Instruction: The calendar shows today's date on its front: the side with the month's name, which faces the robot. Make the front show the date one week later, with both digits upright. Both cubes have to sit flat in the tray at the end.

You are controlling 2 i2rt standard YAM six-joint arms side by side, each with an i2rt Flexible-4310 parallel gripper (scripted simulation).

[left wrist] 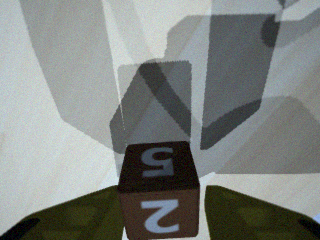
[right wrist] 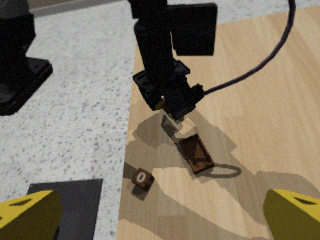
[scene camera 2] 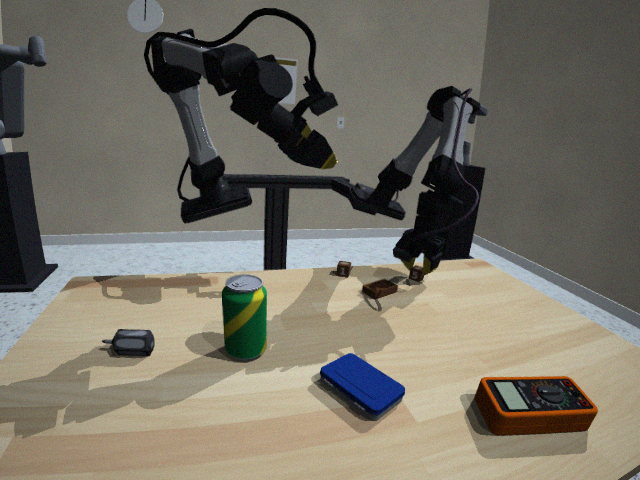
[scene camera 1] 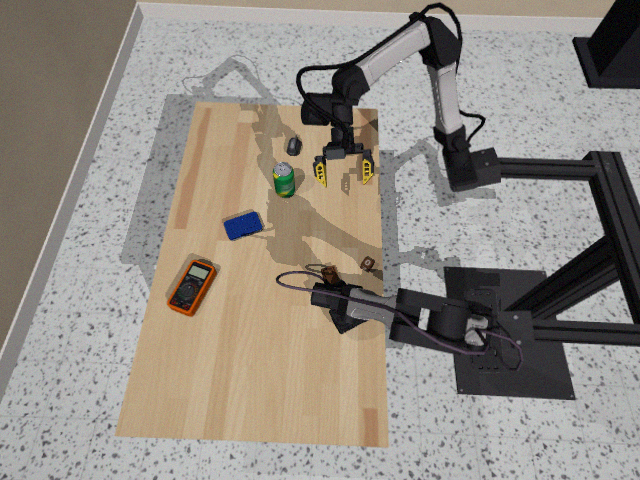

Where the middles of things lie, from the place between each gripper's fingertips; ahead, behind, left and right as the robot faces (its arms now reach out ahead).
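The dark mouse-like object [scene camera 2: 126, 341] is 63 cm to the right of my left hand, 20 cm ahead of it and 1 cm below it. From that same left hand, you'd find the blue case [scene camera 2: 370, 391] 30 cm to the right, 34 cm ahead and 1 cm below, and the brown tray [right wrist: 197, 155] 5 cm ahead, 13 cm to the right and 1 cm below.
Measured from my right hand [scene camera 2: 327, 157], the dark mouse-like object is 350 mm to the right, 160 mm ahead and 280 mm below, while the blue case is 20 mm to the right, 300 mm ahead and 280 mm below. As for the brown tray, my right hand is 280 mm above it, 150 mm to the right of it and 20 mm short of it.
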